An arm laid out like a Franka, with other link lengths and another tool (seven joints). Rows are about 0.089 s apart.
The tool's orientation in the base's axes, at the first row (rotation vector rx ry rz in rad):
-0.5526 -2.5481 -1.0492
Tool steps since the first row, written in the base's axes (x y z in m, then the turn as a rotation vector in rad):
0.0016 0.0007 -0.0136 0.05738 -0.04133 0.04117
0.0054 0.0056 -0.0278 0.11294 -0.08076 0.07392
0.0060 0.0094 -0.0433 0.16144 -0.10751 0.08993
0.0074 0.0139 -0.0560 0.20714 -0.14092 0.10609
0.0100 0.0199 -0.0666 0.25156 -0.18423 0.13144
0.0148 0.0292 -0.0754 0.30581 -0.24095 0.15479
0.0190 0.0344 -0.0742 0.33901 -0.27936 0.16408
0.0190 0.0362 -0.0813 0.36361 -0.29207 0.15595
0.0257 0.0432 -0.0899 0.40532 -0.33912 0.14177
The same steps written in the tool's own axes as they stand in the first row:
-0.0072 -0.0069 0.0094 -0.04125 0.02433 -0.06635
-0.0156 -0.0103 0.0220 -0.08418 0.04404 -0.12536
-0.0220 -0.0168 0.0351 -0.12543 0.05879 -0.16285
-0.0278 -0.0207 0.0467 -0.16567 0.06795 -0.20483
-0.0334 -0.0219 0.0578 -0.20301 0.07552 -0.25997
-0.0393 -0.0188 0.0697 -0.25281 0.07773 -0.32494
-0.0412 -0.0127 0.0720 -0.28630 0.07369 -0.36399
-0.0439 -0.0158 0.0781 -0.31414 0.07206 -0.37143
-0.0520 -0.0132 0.0879 -0.36726 0.05241 -0.40219

